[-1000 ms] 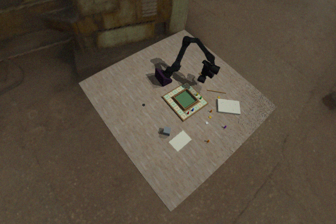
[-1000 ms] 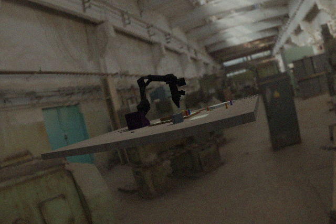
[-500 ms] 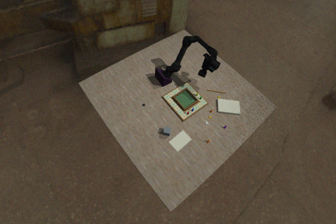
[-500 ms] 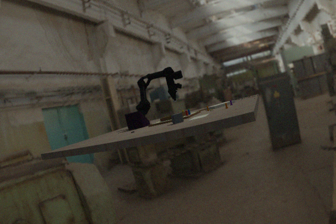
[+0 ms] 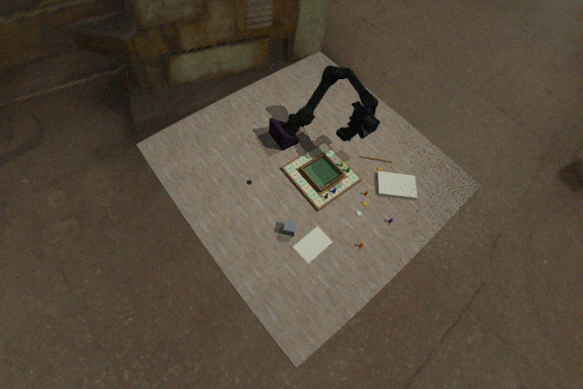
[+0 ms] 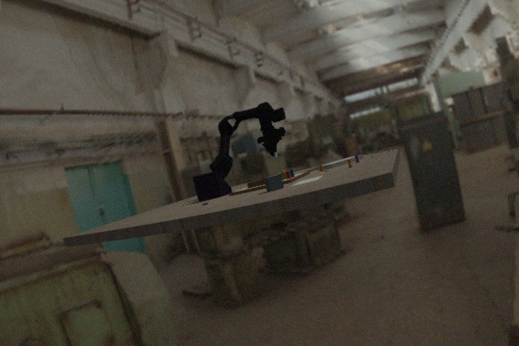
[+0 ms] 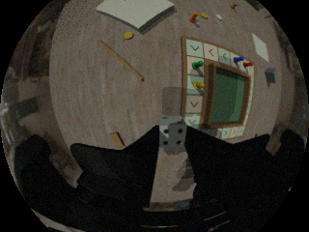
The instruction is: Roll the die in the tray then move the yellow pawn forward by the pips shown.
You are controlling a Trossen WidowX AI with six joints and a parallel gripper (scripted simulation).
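The yellow pawn is 9 cm below my gripper tip, 7 cm to the right of it and 6 cm ahead of it. The rest, counted from my gripper tip: green pawn 10 cm ahead, 9 cm below, 6 cm to the right; then thin stick 12 cm to the left, 12 cm below, 11 cm ahead; then grey-white die right at my gripper tip.
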